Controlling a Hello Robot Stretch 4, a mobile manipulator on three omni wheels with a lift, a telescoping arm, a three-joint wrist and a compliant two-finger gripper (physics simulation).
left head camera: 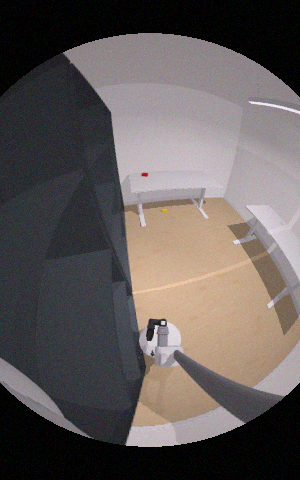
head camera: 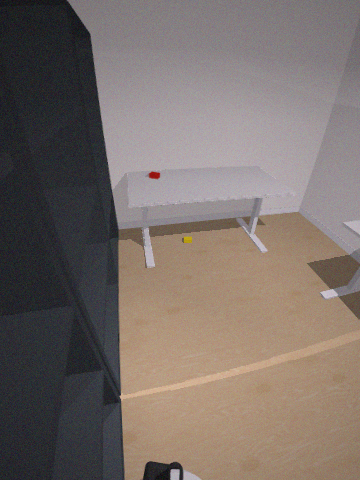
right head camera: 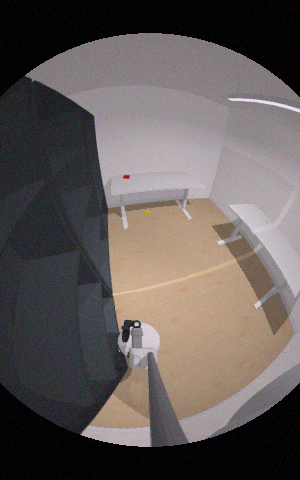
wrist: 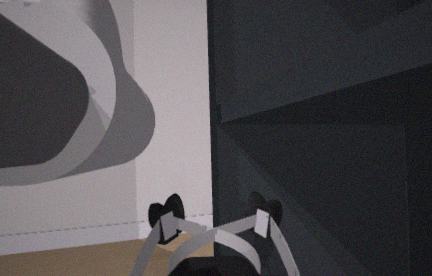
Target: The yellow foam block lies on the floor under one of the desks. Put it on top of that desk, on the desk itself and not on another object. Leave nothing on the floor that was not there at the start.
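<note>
The yellow foam block (head camera: 188, 240) (left head camera: 164, 211) (right head camera: 147, 212) lies on the floor under the far white desk (head camera: 210, 189) (left head camera: 170, 182) (right head camera: 155, 184), between its two leg frames and nearer the left one. A small red block (head camera: 154, 175) (left head camera: 144, 174) (right head camera: 126, 176) is on that desk's top at the left. My gripper (wrist: 215, 208) is open and empty in the wrist view, its two black fingertips apart. It is far from the yellow block, with the room's floor between them.
A tall dark object (head camera: 60, 200) (left head camera: 75, 200) (right head camera: 55, 200) (wrist: 320, 150) stands close on my left in the head views and fills the right of the wrist view. A second white desk (left head camera: 267, 217) (right head camera: 250, 217) stands along the right wall. A pale strip (head camera: 240, 370) crosses the floor ahead.
</note>
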